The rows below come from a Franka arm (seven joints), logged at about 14 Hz.
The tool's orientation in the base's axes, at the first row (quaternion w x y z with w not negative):
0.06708, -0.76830, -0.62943, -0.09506
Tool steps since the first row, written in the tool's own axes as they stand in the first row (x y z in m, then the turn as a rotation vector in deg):
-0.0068, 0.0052, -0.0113, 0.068, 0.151, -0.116
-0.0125, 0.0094, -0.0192, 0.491, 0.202, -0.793
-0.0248, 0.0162, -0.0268, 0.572, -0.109, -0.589
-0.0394, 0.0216, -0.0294, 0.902, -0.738, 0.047
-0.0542, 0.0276, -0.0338, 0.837, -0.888, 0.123
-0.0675, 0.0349, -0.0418, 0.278, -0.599, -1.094
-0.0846, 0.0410, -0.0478, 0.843, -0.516, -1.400
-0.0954, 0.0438, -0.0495, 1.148, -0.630, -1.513
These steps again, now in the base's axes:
0.0031, -0.0100, 0.0095, 0.154, 0.009, 0.131
0.0057, -0.0181, 0.0160, 0.242, 0.252, 0.888
0.0095, -0.0329, 0.0206, -0.035, 0.436, 0.703
0.0119, -0.0484, 0.0199, -0.549, 1.018, 0.150
0.0147, -0.0647, 0.0208, -0.704, 1.003, 0.059
0.0188, -0.0807, 0.0257, -0.602, 0.141, 1.119
0.0212, -0.0995, 0.0277, -0.432, 0.595, 1.548
0.0218, -0.1108, 0.0269, -0.493, 0.884, 1.726

